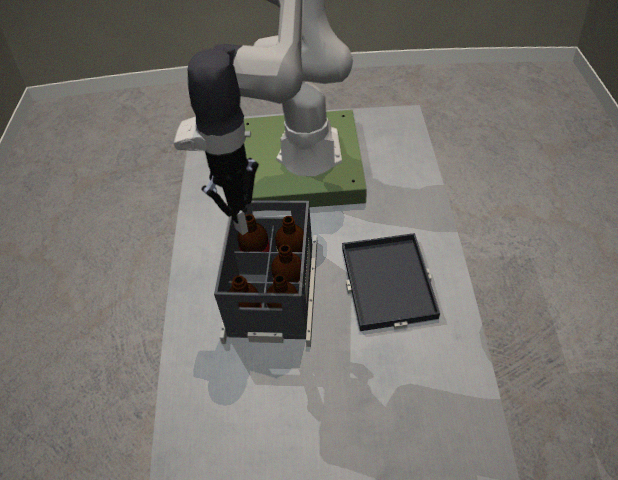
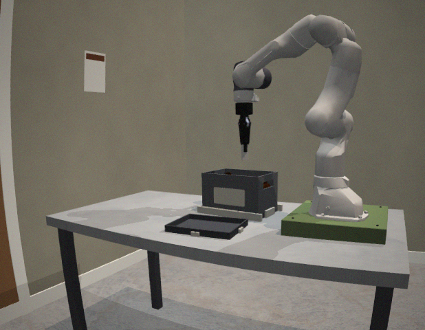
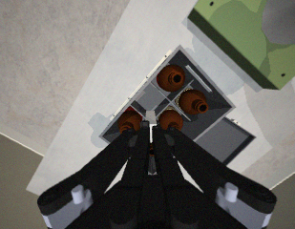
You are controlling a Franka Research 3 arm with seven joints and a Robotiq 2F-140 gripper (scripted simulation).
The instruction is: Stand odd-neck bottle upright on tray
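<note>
My gripper is now 170 mm above the dark grey crate and 40 mm to the right of it. Round my hand: black tray (330 mm to the left, 250 mm below, 50 mm behind); glass bottle (170 mm below, 90 mm ahead); brown bottle (170 mm below, 90 mm behind, 10 mm to the right).
</note>
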